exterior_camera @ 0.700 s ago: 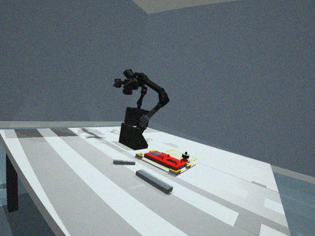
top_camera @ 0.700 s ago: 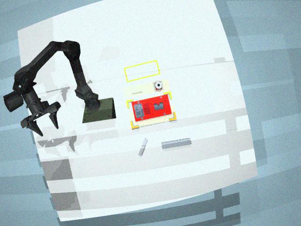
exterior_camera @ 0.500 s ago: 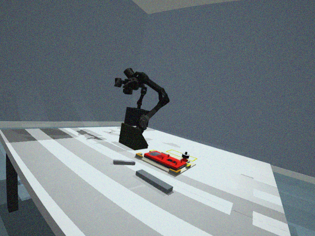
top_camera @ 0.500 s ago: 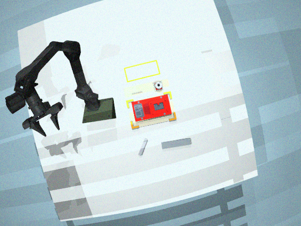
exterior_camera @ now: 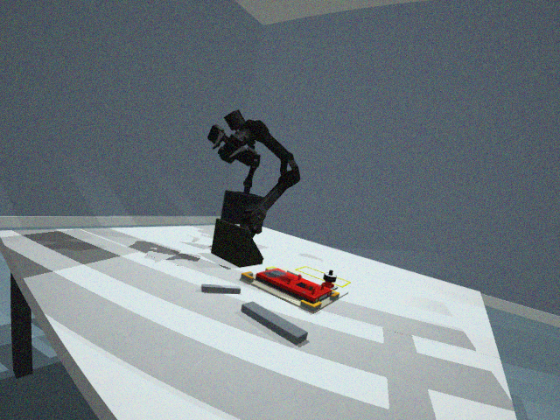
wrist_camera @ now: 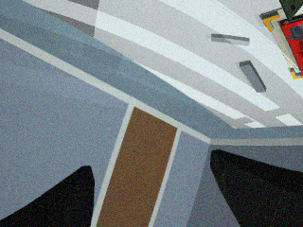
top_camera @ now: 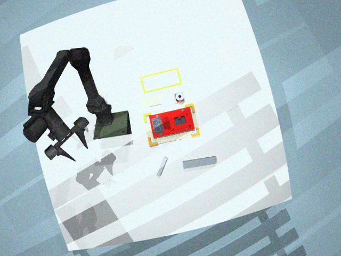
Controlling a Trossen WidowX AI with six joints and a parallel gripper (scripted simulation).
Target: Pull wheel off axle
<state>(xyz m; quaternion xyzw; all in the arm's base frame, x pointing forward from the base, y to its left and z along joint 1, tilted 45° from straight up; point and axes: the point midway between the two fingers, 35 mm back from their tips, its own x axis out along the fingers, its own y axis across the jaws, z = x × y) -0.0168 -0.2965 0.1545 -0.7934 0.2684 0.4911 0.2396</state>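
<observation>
Now: the grey spoked wheel 380 mm ahead of my gripper tip, 320 mm below it and 210 mm to the left of it. Round my gripper tip: upright axle (380 mm ahead, 320 mm below, 210 mm to the left); long grey bar (450 mm ahead, 350 mm below, 120 mm to the right); thin grey strip (350 mm below, 260 mm ahead, 120 mm to the right).
</observation>
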